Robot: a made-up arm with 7 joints.
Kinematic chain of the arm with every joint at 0, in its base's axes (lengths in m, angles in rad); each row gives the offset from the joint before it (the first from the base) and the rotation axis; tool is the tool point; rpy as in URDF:
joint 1: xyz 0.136 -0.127 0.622 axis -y
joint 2: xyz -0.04 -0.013 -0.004 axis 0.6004 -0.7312 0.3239
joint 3: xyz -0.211 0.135 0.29 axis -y
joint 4: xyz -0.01 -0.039 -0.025 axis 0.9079 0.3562 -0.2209
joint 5: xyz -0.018 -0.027 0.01 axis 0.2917 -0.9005 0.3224
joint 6: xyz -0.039 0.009 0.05 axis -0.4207 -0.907 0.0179
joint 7: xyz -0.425 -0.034 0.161 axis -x
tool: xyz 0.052 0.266 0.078 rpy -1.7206 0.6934 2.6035
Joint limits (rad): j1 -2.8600..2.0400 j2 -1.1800..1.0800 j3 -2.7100..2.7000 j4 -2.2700..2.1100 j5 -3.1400..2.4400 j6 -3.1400..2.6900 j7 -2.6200..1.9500
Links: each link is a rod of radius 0.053 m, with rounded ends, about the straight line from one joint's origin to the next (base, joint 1, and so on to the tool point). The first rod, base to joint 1, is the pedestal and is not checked.
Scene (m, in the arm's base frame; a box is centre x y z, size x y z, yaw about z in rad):
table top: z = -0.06
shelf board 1: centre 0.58 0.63 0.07 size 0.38 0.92 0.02 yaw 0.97
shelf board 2: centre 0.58 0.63 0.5 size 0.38 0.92 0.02 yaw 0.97
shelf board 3: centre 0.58 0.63 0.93 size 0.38 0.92 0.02 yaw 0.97
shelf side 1: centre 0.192 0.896 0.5 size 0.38 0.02 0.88 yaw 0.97
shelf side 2: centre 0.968 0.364 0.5 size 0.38 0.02 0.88 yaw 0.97
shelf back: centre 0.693 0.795 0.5 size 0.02 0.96 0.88 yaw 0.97
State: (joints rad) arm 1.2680 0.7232 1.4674 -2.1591 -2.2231 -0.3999 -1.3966
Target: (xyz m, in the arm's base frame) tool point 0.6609 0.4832 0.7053
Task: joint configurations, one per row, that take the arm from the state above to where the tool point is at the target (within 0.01 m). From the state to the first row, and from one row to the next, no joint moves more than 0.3 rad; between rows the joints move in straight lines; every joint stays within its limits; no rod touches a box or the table.
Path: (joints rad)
1: 1.1305 0.4825 1.3744 -2.1813 -2.1278 -0.2449 -1.3565
2: 0.9930 0.2418 1.2815 -2.2035 -2.0324 -0.0899 -1.3163
3: 0.8555 0.0011 1.1885 -2.2256 -1.9371 0.0651 -1.2762
4: 0.7180 -0.2396 1.0956 -2.2478 -1.8417 0.2201 -1.2361
5: 0.5805 -0.4803 1.0026 -2.2700 -1.7464 0.3751 -1.1959
6: 0.5027 -0.7135 1.1455 -2.2700 -1.8742 0.2283 -1.2367
7: 0.4249 -0.9468 1.2884 -2.2700 -2.0021 0.0816 -1.2774
8: 0.3471 -1.1800 1.4313 -2.2700 -2.1300 -0.0651 -1.3181

